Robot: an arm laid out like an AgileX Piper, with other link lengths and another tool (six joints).
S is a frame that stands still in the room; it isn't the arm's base.
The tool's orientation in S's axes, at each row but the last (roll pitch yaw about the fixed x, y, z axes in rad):
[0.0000, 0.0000, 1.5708]
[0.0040, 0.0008, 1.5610]
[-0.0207, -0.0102, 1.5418]
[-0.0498, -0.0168, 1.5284]
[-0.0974, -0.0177, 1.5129]
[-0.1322, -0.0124, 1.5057]
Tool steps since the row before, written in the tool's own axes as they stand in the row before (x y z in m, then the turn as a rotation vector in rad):
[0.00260, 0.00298, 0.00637, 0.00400, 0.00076, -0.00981]
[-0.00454, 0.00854, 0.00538, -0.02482, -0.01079, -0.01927]
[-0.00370, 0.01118, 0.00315, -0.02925, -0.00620, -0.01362]
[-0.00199, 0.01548, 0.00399, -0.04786, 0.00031, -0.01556]
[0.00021, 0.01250, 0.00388, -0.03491, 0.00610, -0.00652]
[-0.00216, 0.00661, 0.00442, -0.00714, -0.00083, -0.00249]
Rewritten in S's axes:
[-0.00298, 0.00260, 0.00637, -0.00076, 0.00400, -0.00981]
[-0.00856, -0.00445, 0.00542, 0.01047, -0.02494, -0.01929]
[-0.01135, -0.00340, 0.00288, 0.00563, -0.02929, -0.01379]
[-0.01573, -0.00138, 0.00318, -0.00155, -0.04757, -0.01636]
[-0.01279, 0.00090, 0.00265, -0.00744, -0.03441, -0.00770]
[-0.00726, -0.00173, 0.00348, 0.00069, -0.00717, -0.00245]

